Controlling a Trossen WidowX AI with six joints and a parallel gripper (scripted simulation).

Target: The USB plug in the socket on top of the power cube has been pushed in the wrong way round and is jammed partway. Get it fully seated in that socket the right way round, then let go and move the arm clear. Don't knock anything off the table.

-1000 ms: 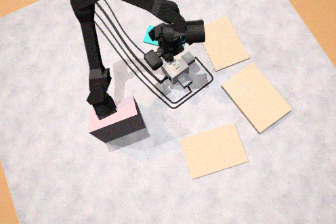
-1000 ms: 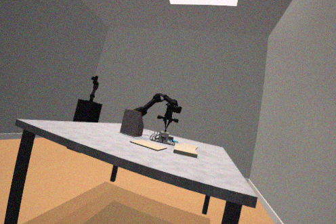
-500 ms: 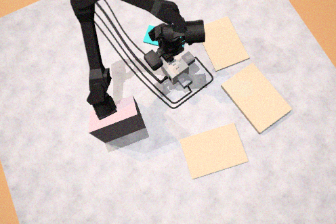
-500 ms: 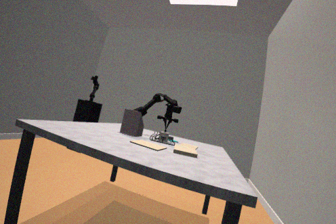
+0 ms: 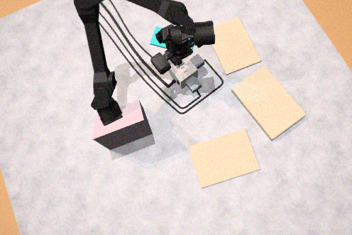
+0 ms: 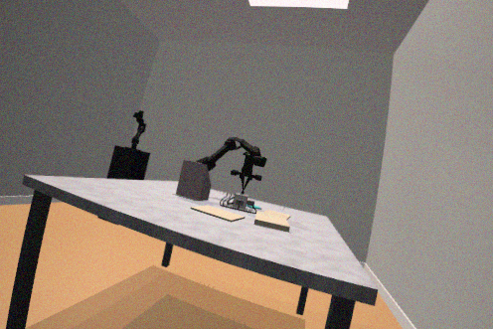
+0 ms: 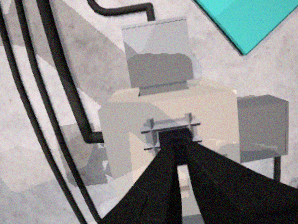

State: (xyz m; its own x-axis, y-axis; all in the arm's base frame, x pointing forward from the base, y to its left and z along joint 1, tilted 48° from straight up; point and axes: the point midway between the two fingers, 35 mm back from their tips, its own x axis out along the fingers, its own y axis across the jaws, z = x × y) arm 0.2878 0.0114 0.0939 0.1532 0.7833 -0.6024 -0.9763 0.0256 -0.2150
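Now: gripper tip 2 cm above the USB plug. From my gripper tip the other things lie so: USB socket: 4 cm below; cyan flat piece: 4 cm ahead, 13 cm to the left, 10 cm below.
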